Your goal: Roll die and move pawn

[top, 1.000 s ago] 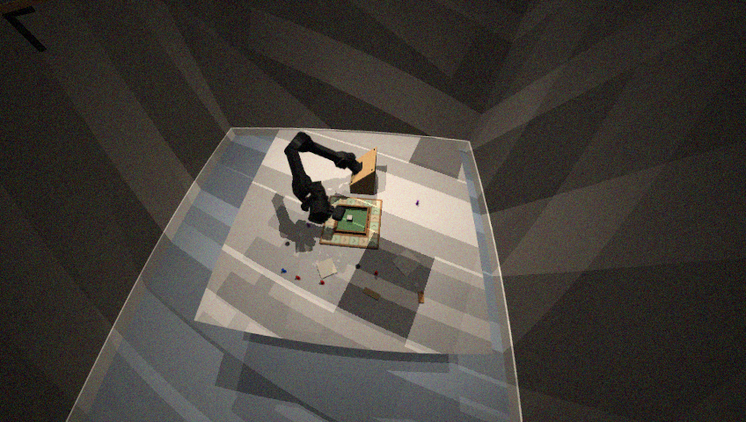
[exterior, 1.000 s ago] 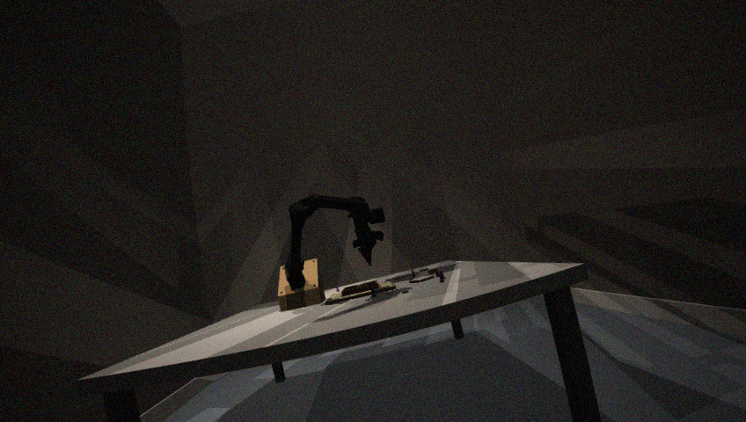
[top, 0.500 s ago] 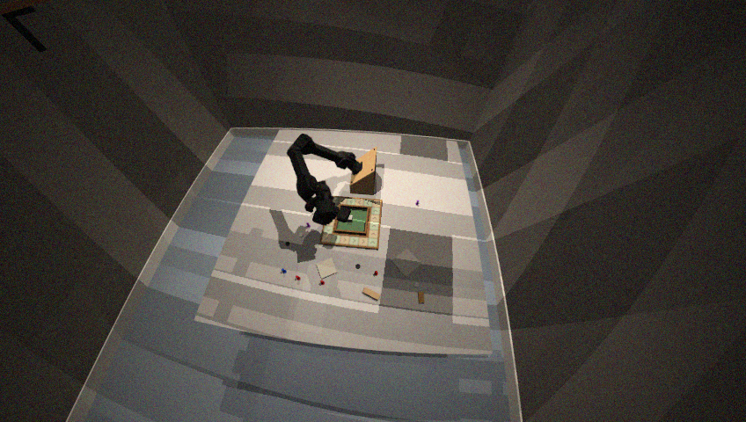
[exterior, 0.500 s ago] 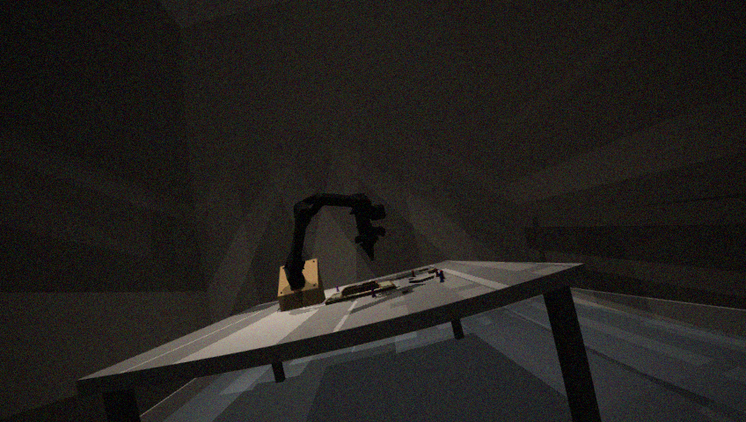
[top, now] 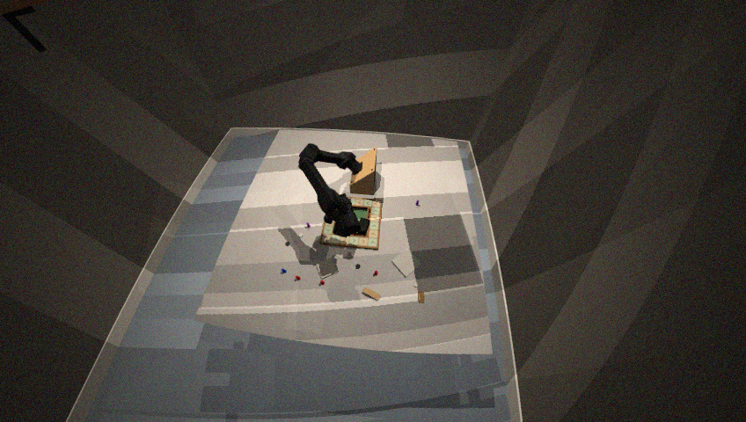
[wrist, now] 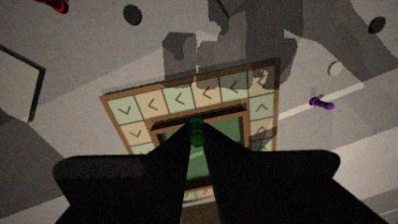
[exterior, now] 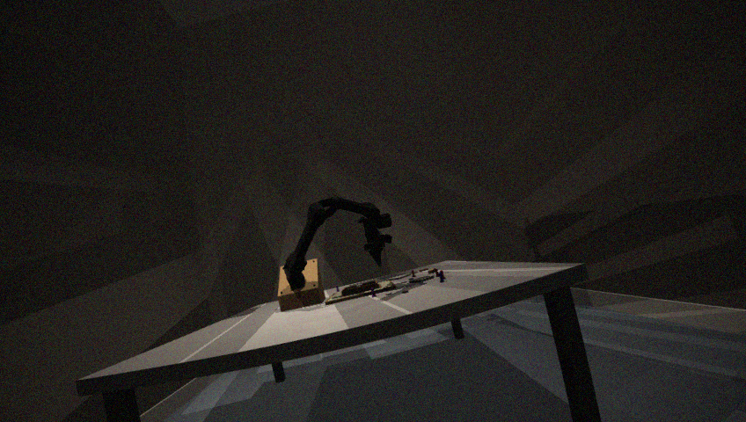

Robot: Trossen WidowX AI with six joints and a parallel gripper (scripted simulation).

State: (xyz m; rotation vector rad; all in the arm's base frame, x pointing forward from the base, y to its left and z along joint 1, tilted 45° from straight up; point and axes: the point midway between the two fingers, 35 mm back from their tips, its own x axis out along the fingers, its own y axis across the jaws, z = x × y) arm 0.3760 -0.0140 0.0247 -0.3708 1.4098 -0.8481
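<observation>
Right now my gripper tip is 110 mm past the white die and 80 mm above it. Round my gripper tip: green dice tray (110 mm behind, 100 mm below, 10 mm to the left); then flat pale card (270 mm to the left, 110 mm ahead, 100 mm below); then green pawn (10 mm above).
</observation>
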